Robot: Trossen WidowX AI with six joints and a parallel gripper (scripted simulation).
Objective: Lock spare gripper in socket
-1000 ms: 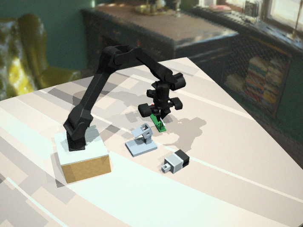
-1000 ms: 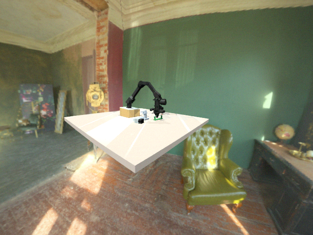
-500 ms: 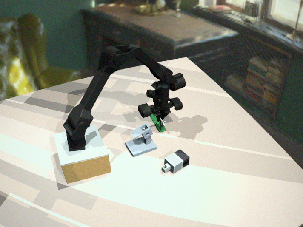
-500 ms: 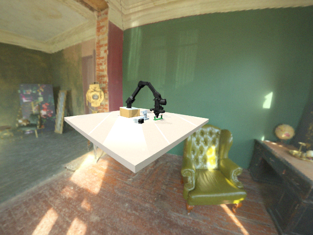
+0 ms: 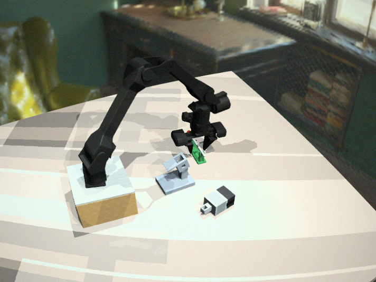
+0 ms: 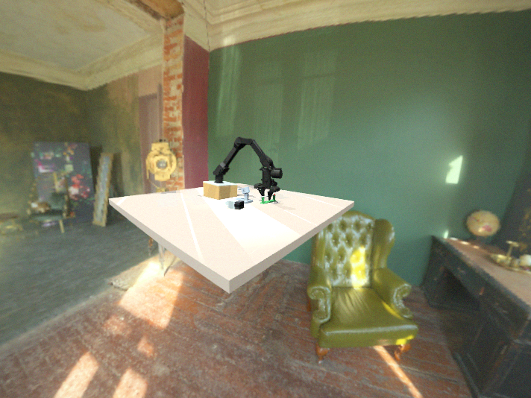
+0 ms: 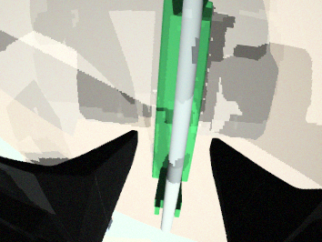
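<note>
The green rack lies 2 cm to the left of my gripper tip. Round my gripper tip: spare gripper (2 cm behind, 26 cm to the right); then grey mount (10 cm behind, 11 cm to the right, 3 cm above).
</note>
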